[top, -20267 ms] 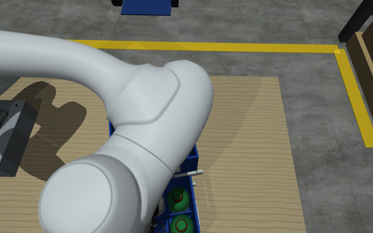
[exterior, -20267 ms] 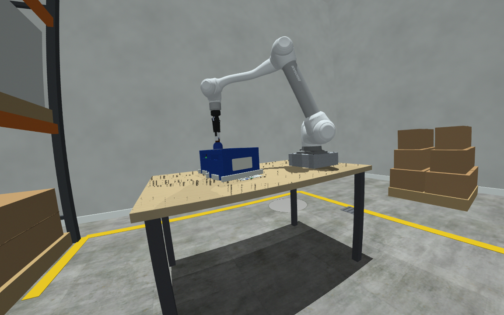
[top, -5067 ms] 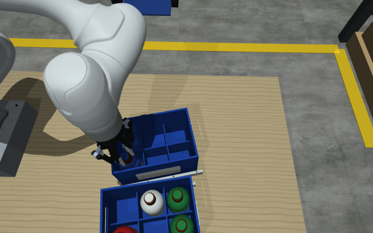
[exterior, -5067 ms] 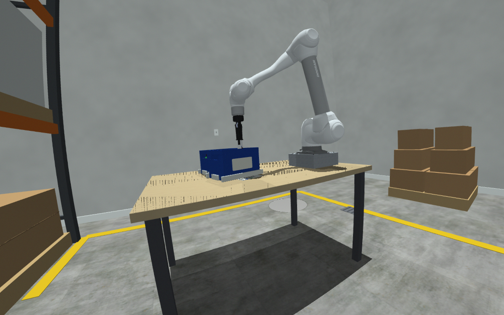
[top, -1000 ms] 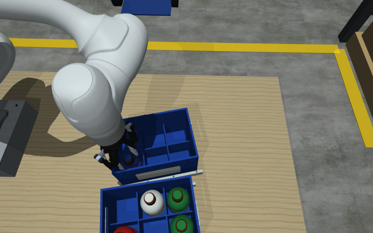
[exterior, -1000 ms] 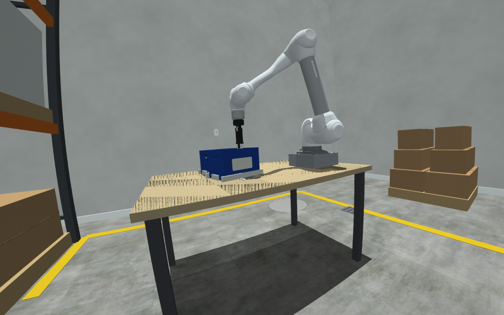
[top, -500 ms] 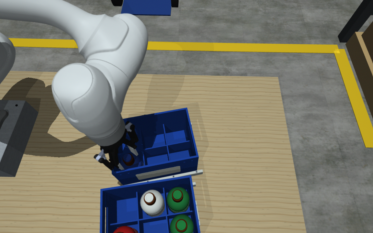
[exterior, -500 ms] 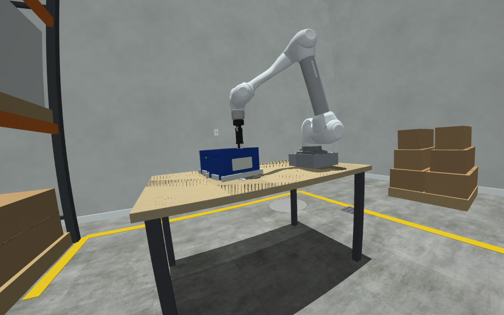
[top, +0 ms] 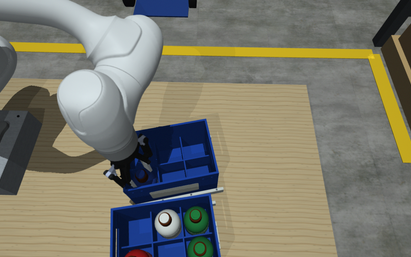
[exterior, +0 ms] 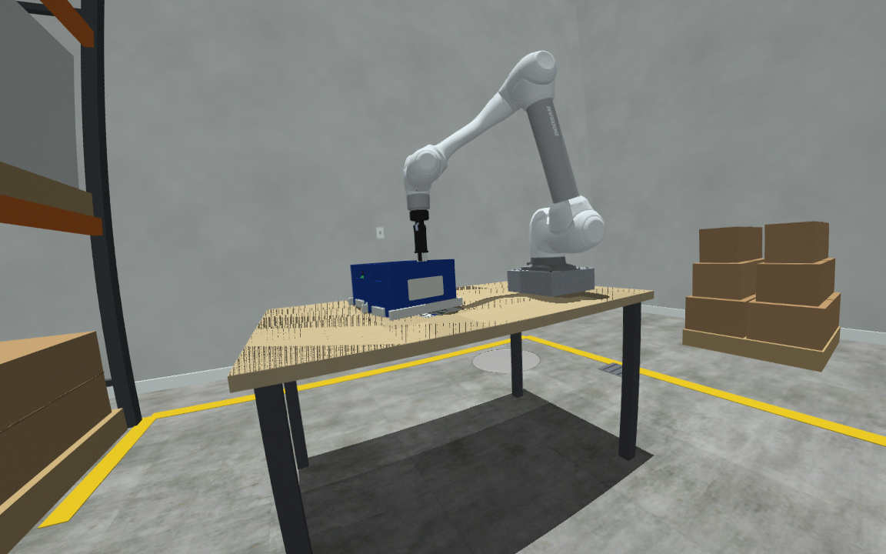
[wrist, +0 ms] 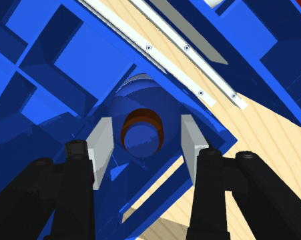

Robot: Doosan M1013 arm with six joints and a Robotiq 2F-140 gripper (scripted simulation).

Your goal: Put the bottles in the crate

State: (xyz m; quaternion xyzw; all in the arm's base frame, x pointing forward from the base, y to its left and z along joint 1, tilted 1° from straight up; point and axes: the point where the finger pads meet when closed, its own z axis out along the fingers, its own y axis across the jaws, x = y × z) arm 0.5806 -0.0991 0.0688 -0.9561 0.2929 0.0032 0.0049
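Right now my hand is 80 mm above the blue bottle. Round my hand: pick list: 30 mm ahead, 190 mm to the left, 170 mm below; white bottle: 90 mm ahead, 120 mm to the right, 80 mm below; red bottle: 10 mm ahead, 230 mm to the right, 80 mm below.
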